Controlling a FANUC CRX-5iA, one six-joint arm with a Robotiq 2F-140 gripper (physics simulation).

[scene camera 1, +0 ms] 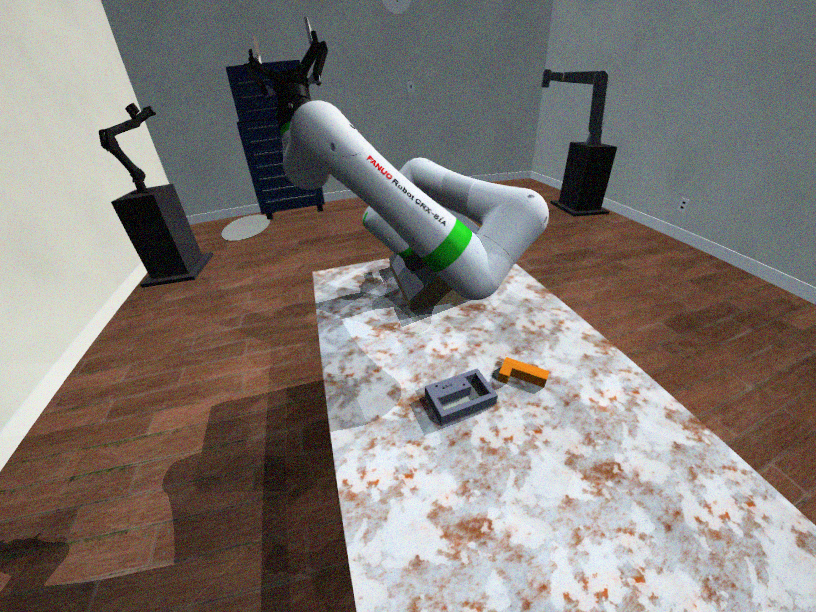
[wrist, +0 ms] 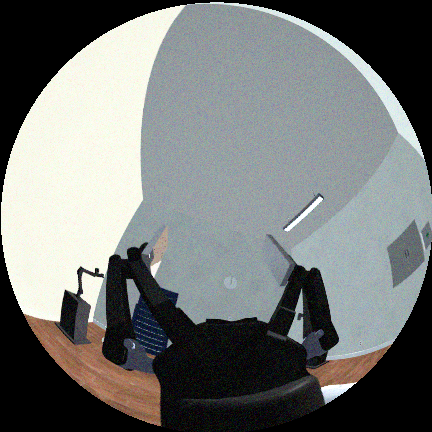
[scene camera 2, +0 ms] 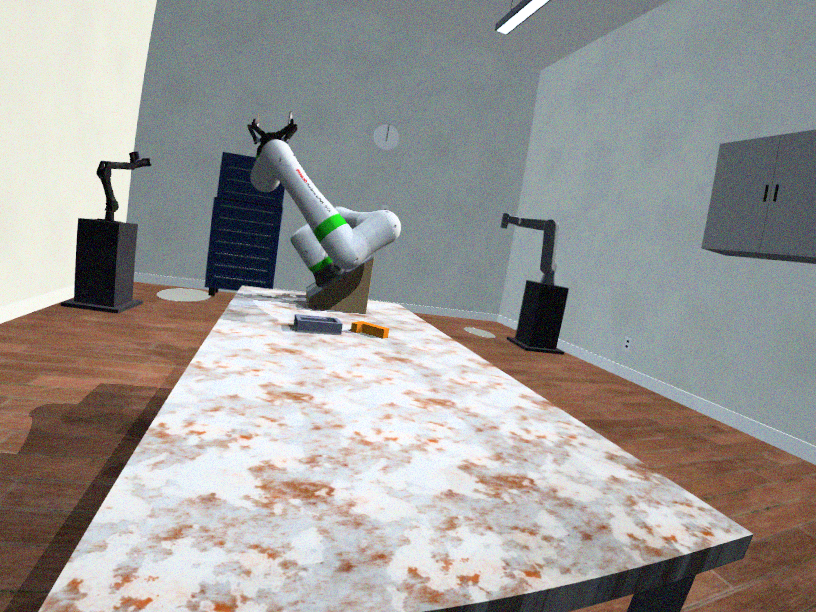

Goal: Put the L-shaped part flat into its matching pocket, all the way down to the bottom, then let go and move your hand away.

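Where they show: gripper, fingertip midpoint: (scene camera 1: pixel 279 29) (wrist: pixel 216 240) (scene camera 2: pixel 274 114); arm's base, link origin: (scene camera 2: pixel 331 277).
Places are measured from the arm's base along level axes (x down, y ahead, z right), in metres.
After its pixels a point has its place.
Observation:
The orange L-shaped part (scene camera 1: pixel 525 372) @(x 0.091, y 0.512, z -0.139 m) (scene camera 2: pixel 371 329) @(x 0.102, y 0.515, z -0.141 m) lies on the table (scene camera 1: pixel 527 474) @(x 0.120, y 0.735, z -0.040 m) (scene camera 2: pixel 296 421) @(x 0.120, y 1.197, z 0.052 m), to the right of the grey pocket block and apart from it. The grey block (scene camera 1: pixel 450 386) @(x 0.084, y 0.516, z 0.054 m) (scene camera 2: pixel 317 327) @(x 0.102, y 0.580, z 0.034 m) stands on the table with its L-shaped pocket facing up; the pocket's pale floor shows in the first scene view. My gripper (scene camera 1: pixel 282 40) @(x -0.653, y 0.001, z 0.340 m) (scene camera 2: pixel 273 120) @(x -0.653, y 0.001, z 0.340 m) (wrist: pixel 216 240) @(x -0.653, y 0.001, z 0.340 m) is wide open with nothing between its fingers. It is high above the table and far from part and block, fingers pointing up. Neither part nor block shows in the wrist view.
The white arm (scene camera 1: pixel 408 204) @(x -0.302, y 0.388, z 0.112 m) (scene camera 2: pixel 316 210) @(x -0.256, y 0.406, z 0.089 m) reaches up and left from its base at the table's far end. Behind stand a blue cabinet (scene camera 1: pixel 273 151) (scene camera 2: pixel 243 230) and black pedestals (scene camera 1: pixel 158 230) (scene camera 1: pixel 586 176) bearing small dark arms. A grey wall cupboard (scene camera 2: pixel 764 197) hangs at the right.

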